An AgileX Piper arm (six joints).
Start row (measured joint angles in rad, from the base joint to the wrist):
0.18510, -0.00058, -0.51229, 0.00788, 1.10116, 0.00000
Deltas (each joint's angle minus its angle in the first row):
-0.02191, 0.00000, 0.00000, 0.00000, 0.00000, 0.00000
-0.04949, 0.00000, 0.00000, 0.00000, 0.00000, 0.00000
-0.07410, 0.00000, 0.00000, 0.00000, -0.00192, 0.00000
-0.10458, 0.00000, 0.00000, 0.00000, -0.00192, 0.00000
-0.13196, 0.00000, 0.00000, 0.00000, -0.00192, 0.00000
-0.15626, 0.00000, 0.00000, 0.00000, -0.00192, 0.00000
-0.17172, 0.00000, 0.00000, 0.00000, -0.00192, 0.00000
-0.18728, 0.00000, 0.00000, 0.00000, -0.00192, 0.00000
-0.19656, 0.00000, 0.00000, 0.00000, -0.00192, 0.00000
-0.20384, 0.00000, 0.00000, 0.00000, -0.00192, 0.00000
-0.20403, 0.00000, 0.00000, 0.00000, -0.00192, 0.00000
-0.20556, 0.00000, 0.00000, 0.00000, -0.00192, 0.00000
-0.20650, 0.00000, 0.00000, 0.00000, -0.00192, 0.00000
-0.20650, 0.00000, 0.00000, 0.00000, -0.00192, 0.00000
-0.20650, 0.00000, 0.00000, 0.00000, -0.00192, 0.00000
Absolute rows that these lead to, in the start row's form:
0.16319, -0.00058, -0.51229, 0.00788, 1.10116, 0.00000
0.13561, -0.00058, -0.51229, 0.00788, 1.10116, 0.00000
0.11100, -0.00058, -0.51229, 0.00788, 1.09924, 0.00000
0.08052, -0.00058, -0.51229, 0.00788, 1.09924, 0.00000
0.05314, -0.00058, -0.51229, 0.00788, 1.09924, 0.00000
0.02884, -0.00058, -0.51229, 0.00788, 1.09924, 0.00000
0.01338, -0.00058, -0.51229, 0.00788, 1.09924, 0.00000
-0.00218, -0.00058, -0.51229, 0.00788, 1.09924, 0.00000
-0.01146, -0.00058, -0.51229, 0.00788, 1.09924, 0.00000
-0.01874, -0.00058, -0.51229, 0.00788, 1.09924, 0.00000
-0.01893, -0.00058, -0.51229, 0.00788, 1.09924, 0.00000
-0.02046, -0.00058, -0.51229, 0.00788, 1.09924, 0.00000
-0.02140, -0.00058, -0.51229, 0.00788, 1.09924, 0.00000
-0.02140, -0.00058, -0.51229, 0.00788, 1.09924, 0.00000
-0.02140, -0.00058, -0.51229, 0.00788, 1.09924, 0.00000

